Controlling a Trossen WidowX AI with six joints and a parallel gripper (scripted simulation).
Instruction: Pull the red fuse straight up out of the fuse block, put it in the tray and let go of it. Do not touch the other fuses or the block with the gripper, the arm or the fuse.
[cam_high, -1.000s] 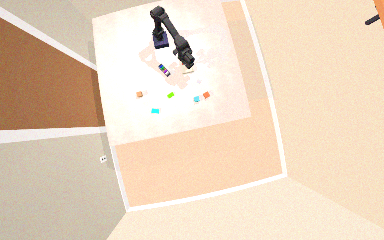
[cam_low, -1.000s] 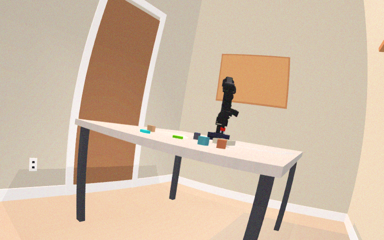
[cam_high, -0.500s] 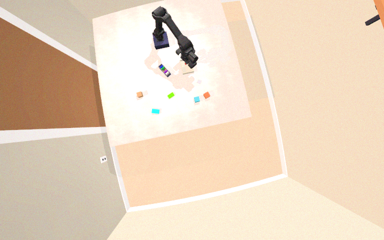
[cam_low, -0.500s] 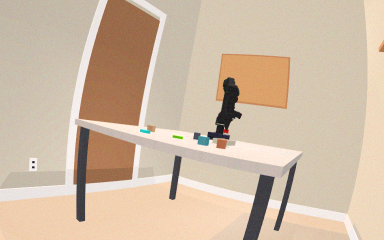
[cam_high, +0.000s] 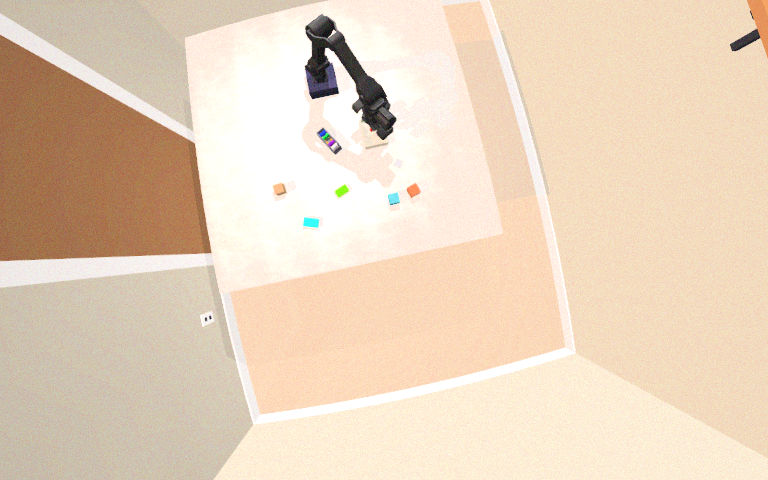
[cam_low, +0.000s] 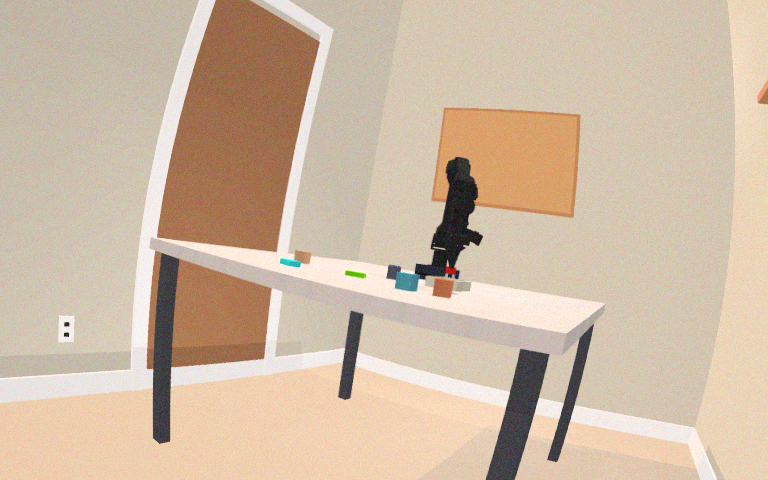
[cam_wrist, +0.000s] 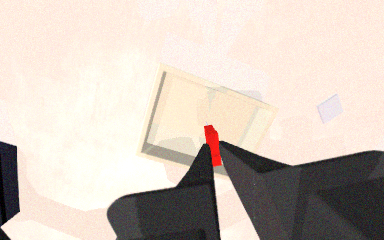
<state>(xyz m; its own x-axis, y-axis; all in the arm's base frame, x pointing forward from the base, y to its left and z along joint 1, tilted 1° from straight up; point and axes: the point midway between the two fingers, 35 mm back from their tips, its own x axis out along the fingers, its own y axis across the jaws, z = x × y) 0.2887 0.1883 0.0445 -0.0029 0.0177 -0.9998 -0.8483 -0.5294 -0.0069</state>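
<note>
Right now the red fuse is 10 mm below my gripper tip. Also, from my gripper tip: beige tray: 60 mm below.
</note>
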